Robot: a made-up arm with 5 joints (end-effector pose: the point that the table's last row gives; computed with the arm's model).
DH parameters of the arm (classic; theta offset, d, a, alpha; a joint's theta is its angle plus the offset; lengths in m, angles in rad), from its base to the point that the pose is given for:
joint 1: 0 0.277 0 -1.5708
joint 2: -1.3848 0 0.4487 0
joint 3: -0.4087 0 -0.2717 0
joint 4: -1.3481 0 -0.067 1.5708
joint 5: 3.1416 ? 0 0
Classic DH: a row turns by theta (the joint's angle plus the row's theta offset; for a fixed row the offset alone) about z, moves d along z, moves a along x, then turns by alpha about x.
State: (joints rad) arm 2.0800 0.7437 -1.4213 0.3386 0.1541
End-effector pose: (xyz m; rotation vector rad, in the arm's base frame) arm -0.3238 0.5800 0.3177 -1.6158 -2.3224 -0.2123
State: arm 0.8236 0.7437 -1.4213 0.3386 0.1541
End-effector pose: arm 0.4514 0.4873 0.3177 -2.7858 -0.9690 -0.4457
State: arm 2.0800 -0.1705 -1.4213 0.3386 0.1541
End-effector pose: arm -0.1820 0.3259 0.8280 -1.1058 -1.5894 -0.6144
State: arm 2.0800 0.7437 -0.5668 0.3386 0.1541
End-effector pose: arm -0.1891 0.3387 0.1661 1.5200 2.1848 -0.3075
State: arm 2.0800 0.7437 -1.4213 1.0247 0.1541
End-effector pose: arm -0.2955 0.5293 0.2729 1.6114 2.3162 -0.2168
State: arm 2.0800 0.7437 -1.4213 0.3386 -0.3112
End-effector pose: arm -0.3238 0.5800 0.3177 -1.0492 -2.6639 -0.3105
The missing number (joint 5, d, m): 0.086
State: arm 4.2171 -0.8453 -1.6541 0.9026 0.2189
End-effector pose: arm 0.0380 0.0704 0.9490 0.6799 -1.4892 1.0131
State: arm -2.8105 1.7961 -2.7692 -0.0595 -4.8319
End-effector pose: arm -0.7303 -0.2511 0.0115 -1.2202 -1.9458 1.0141
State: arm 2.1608 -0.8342 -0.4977 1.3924 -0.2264
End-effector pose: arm -0.0347 0.0519 0.5404 1.1386 2.8740 -0.0531
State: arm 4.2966 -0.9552 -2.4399 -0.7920 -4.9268
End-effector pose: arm 0.2200 0.4982 0.8260 0.1354 1.3397 2.2217
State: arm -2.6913 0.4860 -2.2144 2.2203 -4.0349
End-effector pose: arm -0.4952 -0.2394 0.6216 2.3070 1.8345 0.7218
